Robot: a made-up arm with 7 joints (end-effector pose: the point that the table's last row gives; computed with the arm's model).
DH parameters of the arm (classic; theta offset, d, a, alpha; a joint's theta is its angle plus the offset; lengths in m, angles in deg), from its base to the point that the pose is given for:
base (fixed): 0 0 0 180
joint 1: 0 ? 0 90
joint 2: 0 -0.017 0 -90
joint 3: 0 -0.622 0 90
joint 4: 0 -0.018 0 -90
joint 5: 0 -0.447 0 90
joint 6: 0 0 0 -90
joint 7: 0 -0.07 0 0
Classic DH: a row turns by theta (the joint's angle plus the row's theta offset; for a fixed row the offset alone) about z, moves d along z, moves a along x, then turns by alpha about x.
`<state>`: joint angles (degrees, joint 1 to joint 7).
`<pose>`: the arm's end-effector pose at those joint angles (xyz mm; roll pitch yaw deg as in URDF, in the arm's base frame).
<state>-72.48 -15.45 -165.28 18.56 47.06 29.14 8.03</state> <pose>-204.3 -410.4 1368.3 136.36 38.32 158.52</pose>
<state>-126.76 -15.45 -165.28 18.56 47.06 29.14 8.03</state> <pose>213.9 -405.4 1368.3 136.36 38.32 -147.20</pose>
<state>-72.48 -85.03 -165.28 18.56 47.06 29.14 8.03</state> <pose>-401.1 -1033.9 284.8 64.92 9.53 125.01</pose>
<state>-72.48 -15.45 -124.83 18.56 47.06 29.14 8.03</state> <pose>-259.2 -294.9 1394.1 141.14 28.53 122.06</pose>
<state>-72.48 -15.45 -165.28 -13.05 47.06 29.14 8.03</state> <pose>-62.1 -192.8 1464.3 171.36 26.60 -179.98</pose>
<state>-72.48 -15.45 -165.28 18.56 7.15 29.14 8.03</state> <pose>-191.7 -428.6 1361.0 151.07 57.96 -156.73</pose>
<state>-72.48 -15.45 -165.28 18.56 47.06 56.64 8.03</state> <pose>-221.7 -401.2 1341.5 108.08 53.37 125.30</pose>
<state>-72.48 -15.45 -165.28 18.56 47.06 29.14 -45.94</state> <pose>-204.3 -410.4 1368.3 -162.14 53.38 -122.64</pose>
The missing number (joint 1, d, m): -0.356
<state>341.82 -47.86 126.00 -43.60 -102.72 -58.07 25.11</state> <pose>-699.6 75.5 1110.3 -71.37 -80.41 -132.52</pose>
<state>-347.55 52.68 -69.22 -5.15 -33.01 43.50 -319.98</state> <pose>861.4 -208.8 1043.2 -146.91 43.83 80.74</pose>
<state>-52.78 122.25 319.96 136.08 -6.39 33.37 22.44</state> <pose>-107.9 156.1 15.9 -121.52 -33.40 -29.21</pose>
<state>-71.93 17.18 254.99 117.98 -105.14 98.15 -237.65</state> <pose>-338.6 94.9 813.7 164.21 54.85 -109.58</pose>
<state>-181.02 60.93 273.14 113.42 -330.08 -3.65 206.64</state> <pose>-379.3 -464.1 523.6 32.65 -77.29 -104.93</pose>
